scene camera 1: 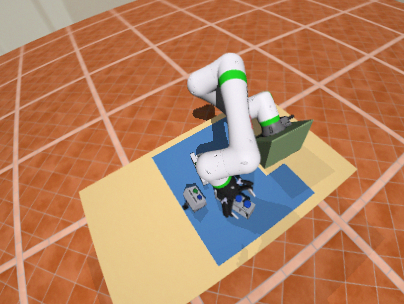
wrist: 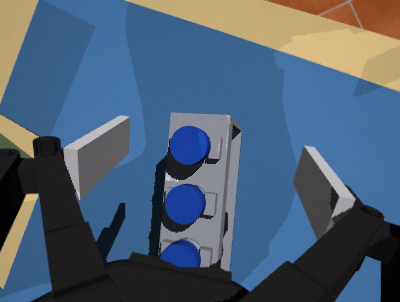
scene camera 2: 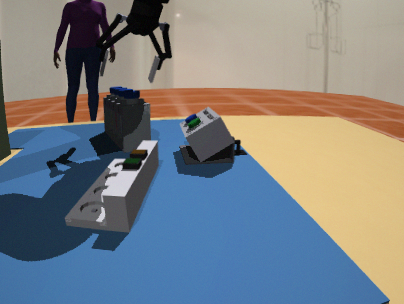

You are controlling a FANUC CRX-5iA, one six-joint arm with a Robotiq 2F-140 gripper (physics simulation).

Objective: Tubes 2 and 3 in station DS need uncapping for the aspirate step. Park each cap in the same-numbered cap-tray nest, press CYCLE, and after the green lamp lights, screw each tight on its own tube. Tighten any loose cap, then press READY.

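Frame: origin at the arm's base, x up, y back, z right, level; metres.
Seen in the pictures: gripper, between the fingertips: (scene camera 1: 244, 206) (wrist: 211, 149) (scene camera 2: 125, 77); arm's base, origin of its link: (scene camera 1: 273, 131).
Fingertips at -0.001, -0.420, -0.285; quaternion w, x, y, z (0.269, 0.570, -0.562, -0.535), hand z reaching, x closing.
Offsets run from my fingertips to a thing's top centre, as dx, dy, dz. "*": to the spot under its first point. Level surfaces: height alone.
A grey tube station {-0.042, -0.004, +0.080} (scene camera 1: 243, 213) (scene camera 2: 116, 122) (wrist: 220, 125) stands upright on the mat. In the wrist view three blue caps sit on it in a row: a far cap {-0.024, +0.026, +0.008} (wrist: 190, 145), a middle cap {-0.024, +0.006, +0.056} (wrist: 185, 204) and a near cap {-0.024, -0.015, +0.104} (wrist: 181, 256), partly hidden by the gripper body. Their numbers and tightness cannot be told. My gripper (scene camera 1: 243, 205) (scene camera 2: 128, 68) (wrist: 211, 149) is wide open and empty above the station, its fingers on either side of the row. The cap tray {-0.092, -0.039, +0.378} (scene camera 2: 117, 212) shows round nests without caps, with an amber block {* -0.093, -0.070, +0.369} (scene camera 2: 138, 153) and a green block {* -0.092, -0.066, +0.412} (scene camera 2: 132, 163) on its raised part.
A tilted grey control box {-0.062, -0.181, +0.214} (scene camera 1: 195, 199) (scene camera 2: 212, 137) with a green and a blue button stands beside the station. A dark green panel (scene camera 1: 287, 146) stands near the arm's base. A blue mat {dx -0.145} (scene camera 1: 220, 250) (scene camera 2: 225, 240) lies on the tan table {dx -0.149} (scene camera 1: 115, 235). A person (scene camera 2: 82, 30) stands behind.
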